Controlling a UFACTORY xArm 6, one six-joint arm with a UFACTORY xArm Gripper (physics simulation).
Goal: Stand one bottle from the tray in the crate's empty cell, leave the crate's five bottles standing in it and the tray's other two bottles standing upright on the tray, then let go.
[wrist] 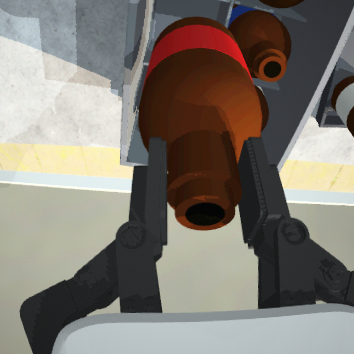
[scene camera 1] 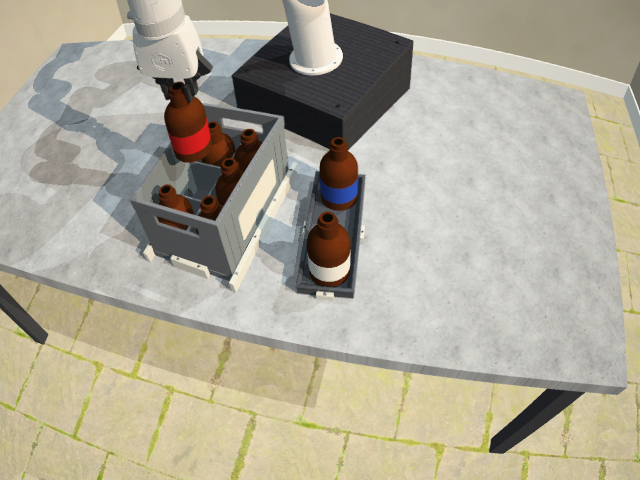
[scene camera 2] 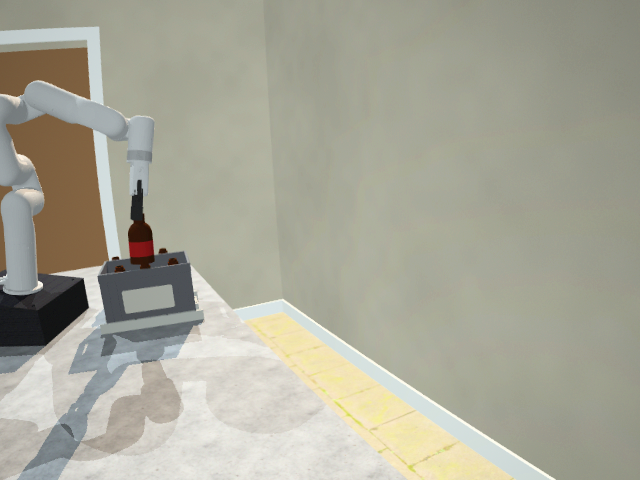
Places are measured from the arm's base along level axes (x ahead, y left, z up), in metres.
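Where they show: gripper, between the fingertips: point(wrist: 202, 156) point(scene camera 1: 181, 94) point(scene camera 2: 136, 220); arm's base, origin of its link: point(scene camera 1: 316, 58) point(scene camera 2: 23, 288).
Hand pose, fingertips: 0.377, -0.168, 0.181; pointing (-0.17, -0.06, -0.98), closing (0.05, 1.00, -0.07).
Each offset is from my fingertips to the centre of the thing, as dx, dy, dz. "spot": to the spot under its first point. Level surfaces: height alone.
My gripper point(scene camera 1: 178, 91) point(scene camera 2: 137, 213) point(wrist: 202, 156) is shut on the neck of the red-labelled brown bottle @(+0.005, -0.001, -0.050) point(scene camera 1: 187, 124) point(scene camera 2: 141, 249) point(wrist: 200, 90). It holds the bottle about upright over the crate @(+0.012, +0.027, -0.224) point(scene camera 1: 178, 245) point(scene camera 2: 111, 297), with its base near rim height. Part of the empty cell @(spot: -0.044, -0.033, -0.265) point(scene camera 1: 199, 178) shows below the bottle, in the crate's middle, left side in scene camera 1. Five bottles stand in the crate. On the tray @(spot: +0.081, +0.305, -0.286) point(scene camera 1: 357, 248), the blue-labelled bottle @(-0.056, +0.256, -0.229) point(scene camera 1: 338, 173) stands at the back and the white-labelled bottle @(+0.121, +0.258, -0.229) point(scene camera 1: 329, 248) at the front, both upright.
The crate and tray stand beside each other on the grey table @(dz -0.311) point(scene camera 1: 465, 206) point(scene camera 2: 258, 413). Pale strips point(scene camera 1: 242, 263) point(scene camera 2: 155, 322) edge the crate's base. The black robot pedestal point(scene camera 1: 289, 103) point(scene camera 2: 62, 304) is behind them.
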